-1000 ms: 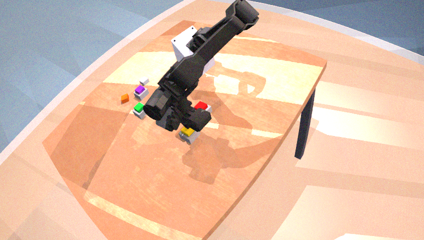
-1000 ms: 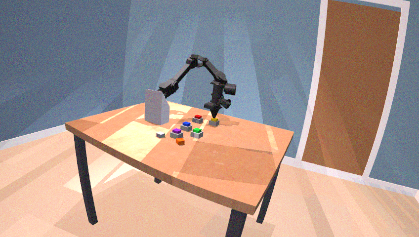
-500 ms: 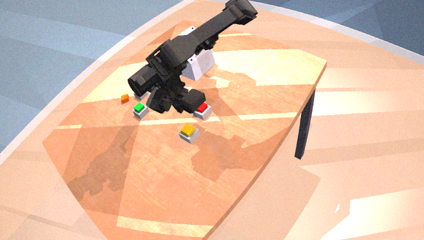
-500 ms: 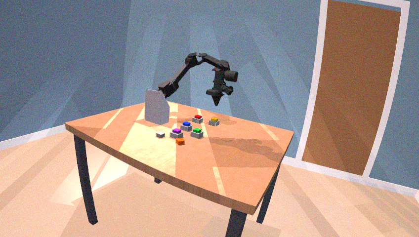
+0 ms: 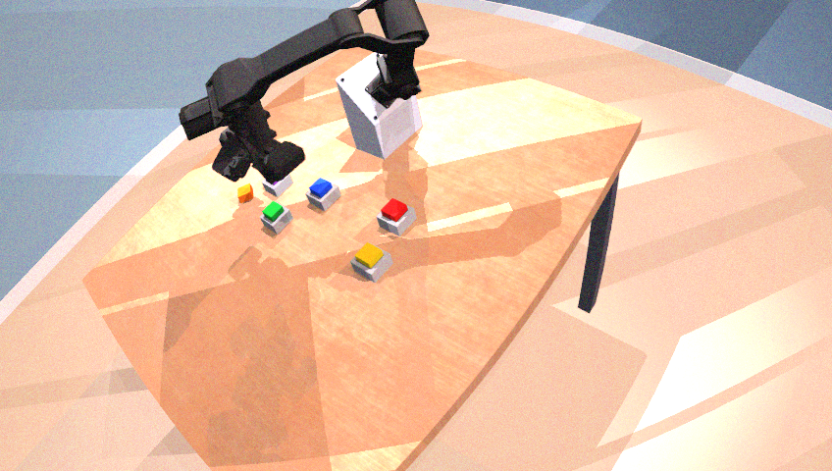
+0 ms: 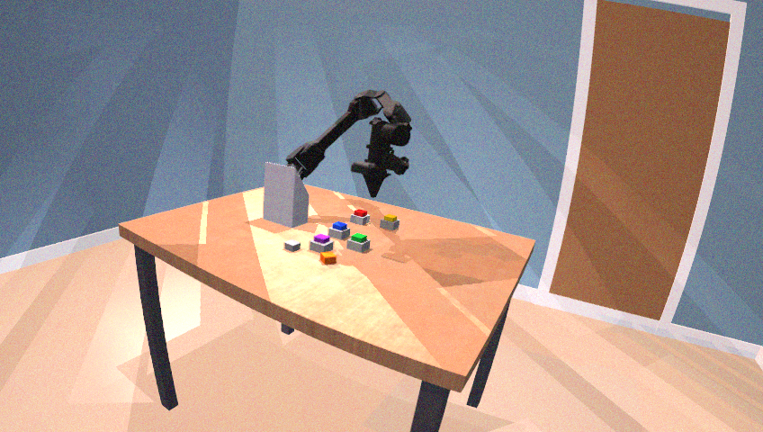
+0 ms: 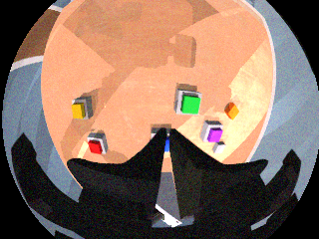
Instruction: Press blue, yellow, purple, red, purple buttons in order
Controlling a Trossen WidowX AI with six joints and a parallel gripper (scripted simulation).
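Now: the purple button 130 mm to the right of my gripper tip, 110 mm below it and 80 mm behind it. Round my gripper tip: blue button 110 mm below, 90 mm behind; yellow button 180 mm to the left, 110 mm below; green button 110 mm below, 60 mm to the right, 10 mm behind.
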